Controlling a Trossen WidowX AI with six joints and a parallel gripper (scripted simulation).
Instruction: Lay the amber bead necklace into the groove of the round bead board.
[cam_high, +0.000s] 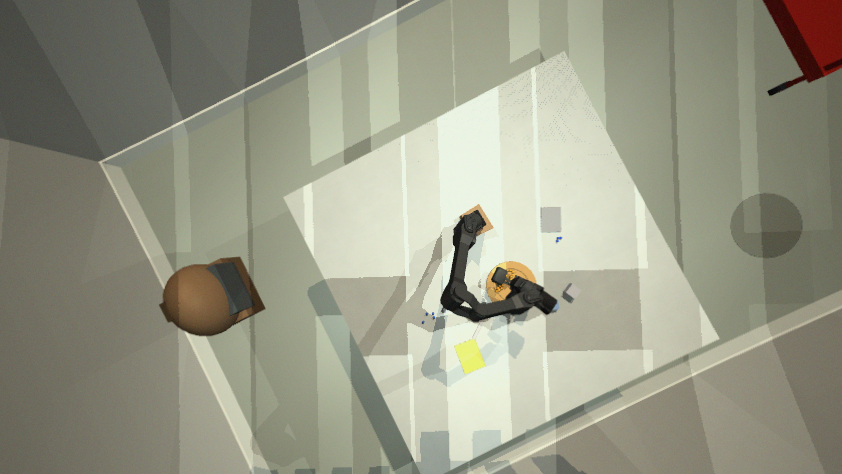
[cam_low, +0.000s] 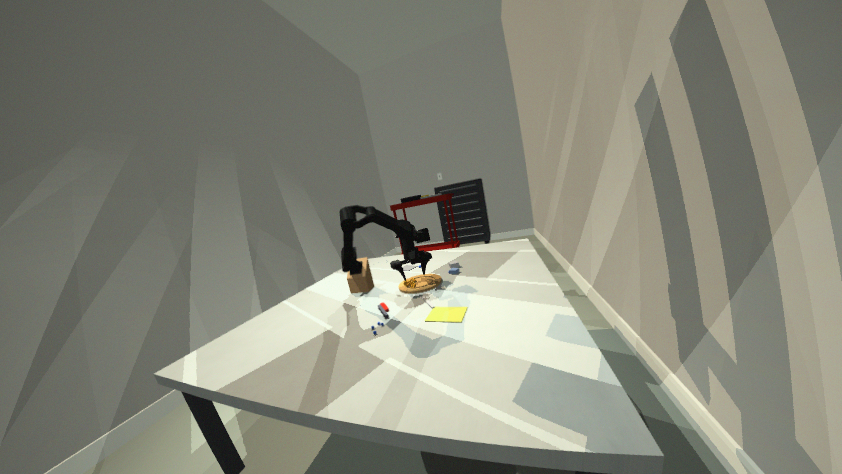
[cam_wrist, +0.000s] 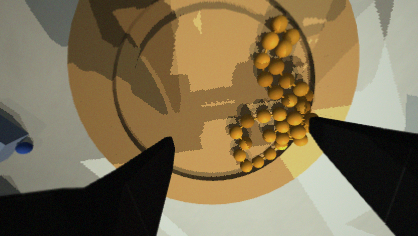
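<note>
Right now my gripper tip is 2 cm short of the round bead board, 1 cm to the left of it and 3 cm above it. From my gripper tip the other things lie so: light blue cube: 17 cm ahead, 10 cm to the left, 2 cm below; red-handled tool: 7 cm behind, 24 cm to the right, 3 cm below; white cube: 16 cm ahead, 19 cm to the left, 2 cm below.
</note>
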